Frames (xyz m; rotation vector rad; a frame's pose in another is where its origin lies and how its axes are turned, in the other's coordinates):
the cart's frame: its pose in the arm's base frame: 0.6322 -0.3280 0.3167 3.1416 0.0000 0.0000
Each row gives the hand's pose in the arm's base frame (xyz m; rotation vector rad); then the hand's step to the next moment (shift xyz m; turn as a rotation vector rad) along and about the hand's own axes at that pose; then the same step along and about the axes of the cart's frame.
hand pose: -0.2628 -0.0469 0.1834 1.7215 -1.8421 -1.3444
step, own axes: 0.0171 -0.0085 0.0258 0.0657 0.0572 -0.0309
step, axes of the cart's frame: -0.0179 0.0031 0.0265 -0.0296 0.0801 -0.0353
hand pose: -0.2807 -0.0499 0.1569 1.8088 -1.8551 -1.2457
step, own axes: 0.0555 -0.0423 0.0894 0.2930 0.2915 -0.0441
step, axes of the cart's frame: -0.0446 0.0101 0.1038 -0.2229 0.3268 -0.1276
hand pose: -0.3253 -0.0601 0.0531 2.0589 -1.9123 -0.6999
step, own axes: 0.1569 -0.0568 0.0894 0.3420 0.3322 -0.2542
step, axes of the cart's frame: 0.0086 0.1354 0.1320 -0.1520 0.4092 -0.3184
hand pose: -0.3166 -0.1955 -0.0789 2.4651 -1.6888 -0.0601
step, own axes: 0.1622 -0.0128 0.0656 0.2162 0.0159 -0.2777
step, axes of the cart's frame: 0.0631 0.1530 0.0581 0.0971 0.1780 -0.2881
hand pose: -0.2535 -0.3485 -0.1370 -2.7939 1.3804 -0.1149
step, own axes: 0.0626 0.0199 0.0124 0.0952 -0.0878 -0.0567
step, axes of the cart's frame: 0.0231 0.0619 0.0099 0.1229 0.0215 -0.0665
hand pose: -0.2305 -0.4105 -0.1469 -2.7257 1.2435 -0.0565
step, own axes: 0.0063 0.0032 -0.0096 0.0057 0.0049 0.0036
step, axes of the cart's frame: 0.0008 0.0079 -0.0089 0.0004 0.0070 0.0044
